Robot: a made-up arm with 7 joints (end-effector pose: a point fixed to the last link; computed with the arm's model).
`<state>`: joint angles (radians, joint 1 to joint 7).
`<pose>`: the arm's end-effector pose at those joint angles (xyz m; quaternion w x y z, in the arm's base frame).
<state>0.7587 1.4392 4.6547 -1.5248 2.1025 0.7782 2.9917</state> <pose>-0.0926 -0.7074 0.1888 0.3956 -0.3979 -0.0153 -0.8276</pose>
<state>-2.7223 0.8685 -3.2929 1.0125 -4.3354 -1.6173 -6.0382</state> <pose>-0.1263 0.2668 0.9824 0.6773 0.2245 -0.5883 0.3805</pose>
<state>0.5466 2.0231 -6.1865 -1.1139 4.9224 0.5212 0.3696</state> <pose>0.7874 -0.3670 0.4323 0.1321 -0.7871 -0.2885 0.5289</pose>
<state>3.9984 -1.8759 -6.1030 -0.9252 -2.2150 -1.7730 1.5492</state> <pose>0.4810 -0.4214 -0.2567 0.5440 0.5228 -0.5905 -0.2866</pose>
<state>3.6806 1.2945 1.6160 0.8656 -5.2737 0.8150 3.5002</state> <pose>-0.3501 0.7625 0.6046 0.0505 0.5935 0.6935 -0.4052</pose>
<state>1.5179 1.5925 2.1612 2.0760 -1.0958 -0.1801 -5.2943</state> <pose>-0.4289 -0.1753 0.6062 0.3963 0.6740 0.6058 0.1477</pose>
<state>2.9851 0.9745 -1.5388 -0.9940 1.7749 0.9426 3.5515</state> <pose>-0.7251 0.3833 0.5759 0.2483 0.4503 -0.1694 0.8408</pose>
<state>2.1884 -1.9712 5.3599 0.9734 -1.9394 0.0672 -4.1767</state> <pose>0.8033 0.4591 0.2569 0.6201 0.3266 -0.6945 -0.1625</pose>
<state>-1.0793 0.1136 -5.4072 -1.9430 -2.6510 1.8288 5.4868</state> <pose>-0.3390 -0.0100 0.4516 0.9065 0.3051 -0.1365 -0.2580</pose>
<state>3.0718 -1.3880 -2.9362 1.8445 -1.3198 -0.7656 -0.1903</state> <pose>0.4049 -0.1902 -0.1864 0.5838 -0.3522 0.2900 0.6716</pose>
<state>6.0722 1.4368 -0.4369 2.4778 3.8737 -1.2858 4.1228</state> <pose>0.0027 -0.0138 0.0158 0.7025 -0.6558 0.2567 -0.1025</pose>
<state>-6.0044 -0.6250 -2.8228 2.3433 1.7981 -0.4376 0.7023</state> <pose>-0.3009 0.1693 0.0333 0.5313 0.0394 0.1218 0.8374</pose>
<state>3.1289 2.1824 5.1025 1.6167 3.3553 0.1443 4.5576</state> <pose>-0.1991 -0.5555 -0.1698 0.6856 -0.5206 0.2415 0.4478</pose>
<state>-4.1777 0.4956 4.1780 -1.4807 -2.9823 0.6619 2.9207</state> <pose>-0.6750 -0.1272 0.4768 0.0412 -0.3725 0.2118 -0.9026</pose>
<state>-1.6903 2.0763 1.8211 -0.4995 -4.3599 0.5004 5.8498</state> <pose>-0.4050 0.7849 -0.1785 0.3206 0.6542 -0.1853 0.6595</pose>
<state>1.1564 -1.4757 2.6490 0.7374 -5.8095 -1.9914 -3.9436</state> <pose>-0.4561 0.6979 0.2105 0.0787 0.9968 -0.0121 0.0097</pose>
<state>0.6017 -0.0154 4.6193 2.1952 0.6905 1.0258 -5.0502</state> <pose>0.2662 0.2800 0.3089 0.9320 -0.0640 -0.2849 -0.2150</pose>
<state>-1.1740 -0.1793 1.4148 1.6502 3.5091 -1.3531 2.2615</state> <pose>0.4477 -0.2292 0.5282 0.5117 -0.1089 0.0626 0.8500</pose>
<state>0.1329 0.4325 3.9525 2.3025 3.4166 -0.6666 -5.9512</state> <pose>-0.1768 0.3170 0.3476 0.2236 0.2247 -0.1079 0.9423</pose>
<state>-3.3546 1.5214 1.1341 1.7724 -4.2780 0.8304 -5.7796</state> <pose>-0.4810 0.4798 0.1585 0.0707 0.3854 -0.7113 0.5835</pose>
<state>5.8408 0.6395 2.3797 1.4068 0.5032 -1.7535 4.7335</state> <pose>0.2917 -0.2312 0.9350 0.2932 0.7949 -0.1745 -0.5017</pose>
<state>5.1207 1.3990 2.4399 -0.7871 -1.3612 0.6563 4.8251</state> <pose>0.1809 0.9070 0.0737 0.3953 0.3780 0.2131 -0.8096</pose>
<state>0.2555 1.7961 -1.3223 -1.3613 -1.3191 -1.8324 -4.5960</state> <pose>0.3311 -0.5639 0.1210 0.9664 0.0486 0.2523 0.0020</pose>
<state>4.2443 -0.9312 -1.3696 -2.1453 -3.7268 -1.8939 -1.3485</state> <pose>0.5093 -0.1084 0.3393 0.6751 -0.5597 -0.4661 -0.1167</pose>
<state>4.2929 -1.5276 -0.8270 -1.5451 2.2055 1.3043 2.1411</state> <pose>0.5827 -0.1449 0.0429 0.1773 0.5900 0.5755 -0.5378</pose>
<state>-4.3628 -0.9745 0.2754 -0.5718 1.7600 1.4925 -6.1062</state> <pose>0.2090 0.8333 0.4724 0.4814 -0.1913 0.5134 -0.6842</pose>
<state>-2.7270 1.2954 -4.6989 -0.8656 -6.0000 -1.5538 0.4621</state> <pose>-0.7369 -0.1556 0.4153 0.4185 -0.0777 -0.5075 -0.7492</pose>
